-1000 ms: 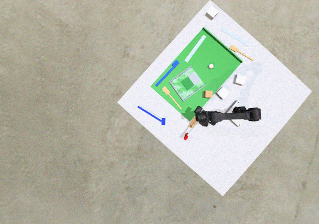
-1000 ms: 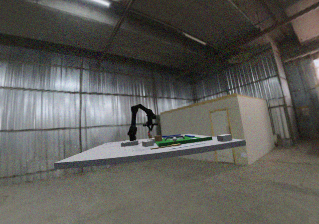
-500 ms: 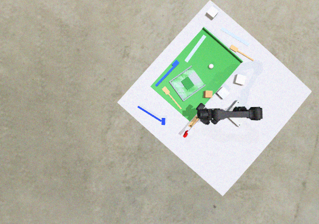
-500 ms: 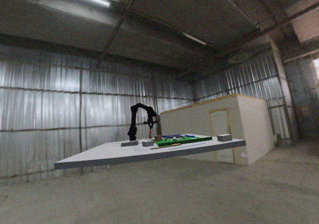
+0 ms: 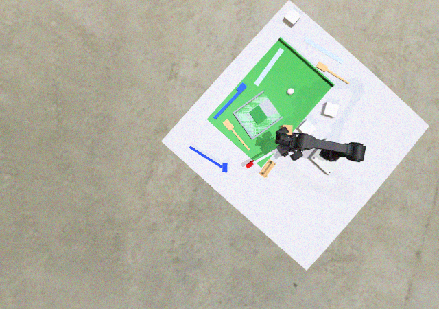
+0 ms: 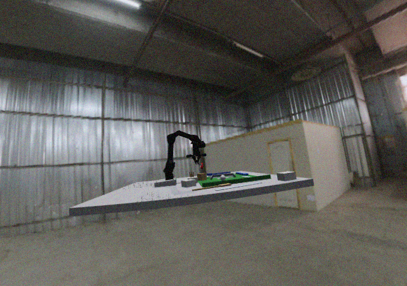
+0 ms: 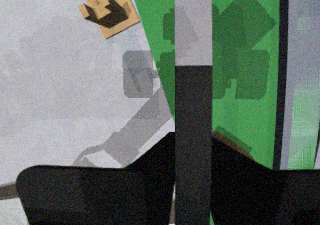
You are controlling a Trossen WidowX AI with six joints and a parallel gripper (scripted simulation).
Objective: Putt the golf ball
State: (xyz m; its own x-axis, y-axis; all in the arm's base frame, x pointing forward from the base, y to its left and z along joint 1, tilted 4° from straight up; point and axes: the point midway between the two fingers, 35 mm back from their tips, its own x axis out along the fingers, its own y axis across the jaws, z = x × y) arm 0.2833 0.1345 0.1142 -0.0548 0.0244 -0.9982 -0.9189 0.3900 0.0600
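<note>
Now: the tan cube 11 cm to the right of my gripper tip, 11 cm below it and 1 cm ahead of it. Also, from my gripper tip: white golf ball: 33 cm to the right, 14 cm ahead, 12 cm below; green mat: 21 cm to the right, 20 cm ahead, 15 cm below.
</note>
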